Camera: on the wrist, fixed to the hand. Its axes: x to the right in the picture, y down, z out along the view.
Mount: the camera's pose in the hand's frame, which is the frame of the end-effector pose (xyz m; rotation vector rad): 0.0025 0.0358 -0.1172 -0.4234 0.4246 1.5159
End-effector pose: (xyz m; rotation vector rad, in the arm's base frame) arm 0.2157 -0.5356 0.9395 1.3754 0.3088 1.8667
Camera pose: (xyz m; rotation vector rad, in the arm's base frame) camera 0.0953 -0.5290 0.9177 -0.6906 0.9992 -2.5675
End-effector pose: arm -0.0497 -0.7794 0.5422 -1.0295 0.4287 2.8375
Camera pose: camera 0.0139 -0.8479 0.4629 0.7191 -0.3529 -1.4136
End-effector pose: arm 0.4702 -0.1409 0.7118 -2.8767 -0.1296 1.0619
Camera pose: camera 0.5503 -0.1807 0.7956 1.8997 -1.3966 -0.1945
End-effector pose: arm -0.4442 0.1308 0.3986 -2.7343 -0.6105 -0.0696
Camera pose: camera -0.4239 0.0621 0.4980 2.5996 -1.6876 0.3920
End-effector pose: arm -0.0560 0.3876 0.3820 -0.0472 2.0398 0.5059
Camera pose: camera -0.1630 0.3772 0.4409 1.2998 1.9826 1.9502
